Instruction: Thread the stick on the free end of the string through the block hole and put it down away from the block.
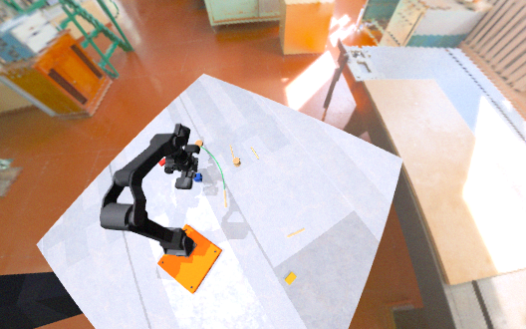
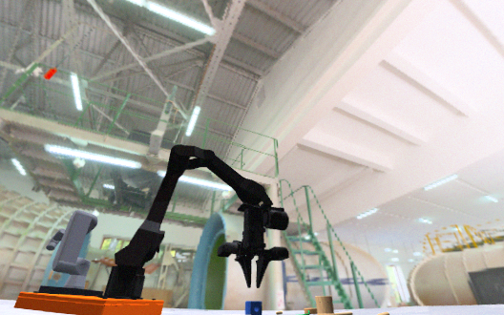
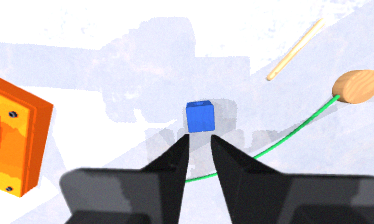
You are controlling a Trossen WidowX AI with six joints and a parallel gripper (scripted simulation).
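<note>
Right now my gripper tip is 1 cm to the right of the blue cube and 4 cm above it. Also, from my gripper tip: thin wooden stick: 15 cm to the right, 6 cm below; then tan wooden block: 15 cm ahead, 10 cm to the right, 4 cm below; then round wooden button: 14 cm ahead, 13 cm to the left, 5 cm below.
</note>
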